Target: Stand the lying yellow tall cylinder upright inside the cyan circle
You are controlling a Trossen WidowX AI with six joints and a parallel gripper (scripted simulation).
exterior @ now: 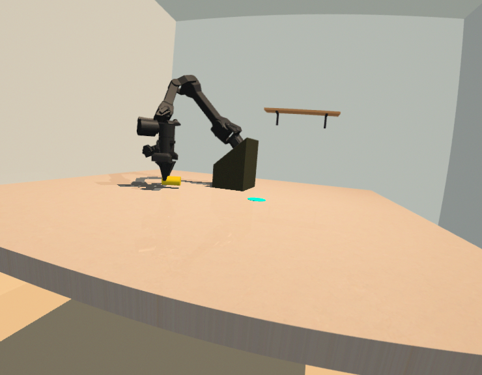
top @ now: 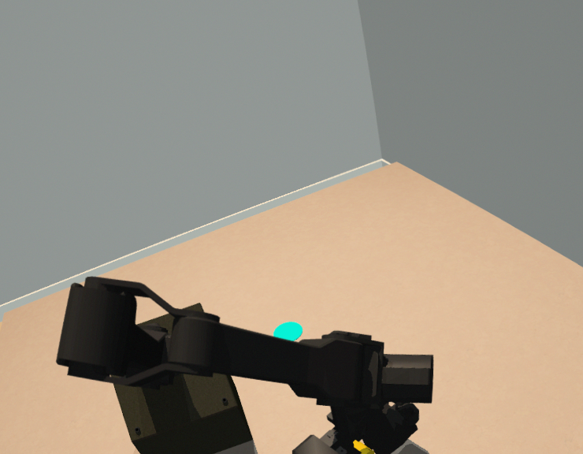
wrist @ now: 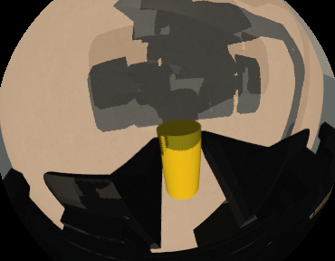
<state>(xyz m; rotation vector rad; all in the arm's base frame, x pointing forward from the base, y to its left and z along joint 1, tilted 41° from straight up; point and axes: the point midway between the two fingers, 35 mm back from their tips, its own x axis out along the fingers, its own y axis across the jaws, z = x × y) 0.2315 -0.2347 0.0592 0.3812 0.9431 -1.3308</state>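
Right now the cyan circle is 10 mm ahead of my gripper tip, 350 mm to the left of it and 30 mm below it. From my gripper tip the other things lie so: yellow tall cylinder: 10 mm behind, 20 mm to the left.
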